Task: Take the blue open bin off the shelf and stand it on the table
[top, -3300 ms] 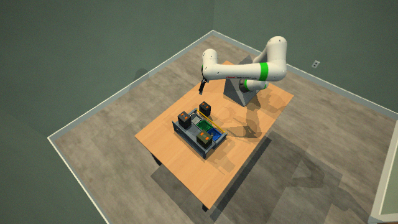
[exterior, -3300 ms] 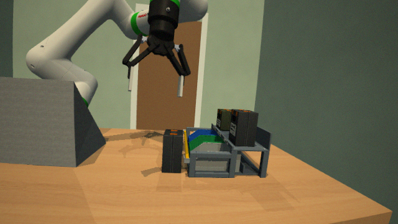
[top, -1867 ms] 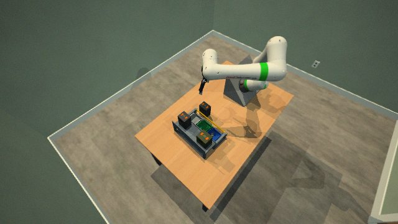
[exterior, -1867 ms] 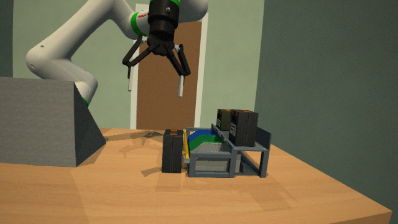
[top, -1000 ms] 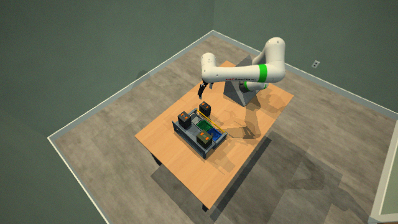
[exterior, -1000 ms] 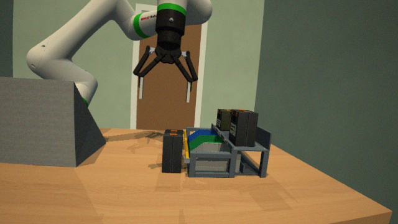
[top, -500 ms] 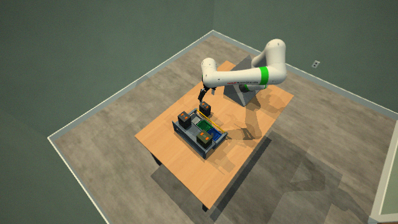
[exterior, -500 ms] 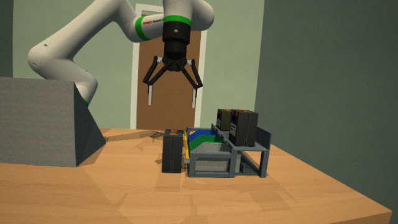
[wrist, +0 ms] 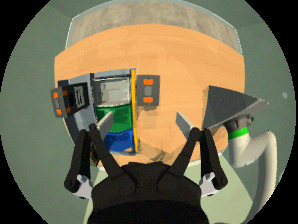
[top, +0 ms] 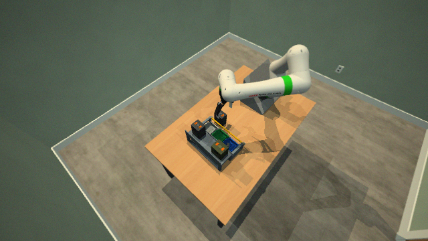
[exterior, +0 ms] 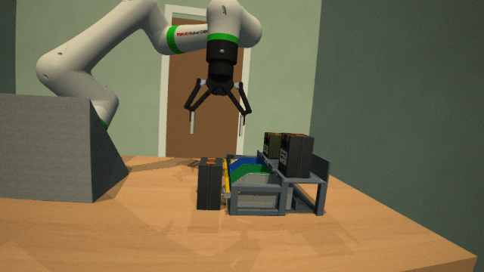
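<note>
Right now my hand is 15 cm above the yellow rod, 6 cm to the right of it and 5 cm short of it. From my hand the other things lie so: green bin 17 cm below, 15 cm ahead, 4 cm to the left; then grey bin 17 cm below, 13 cm ahead, 7 cm to the right; then black box 15 cm below, 4 cm to the right, 2 cm behind.
</note>
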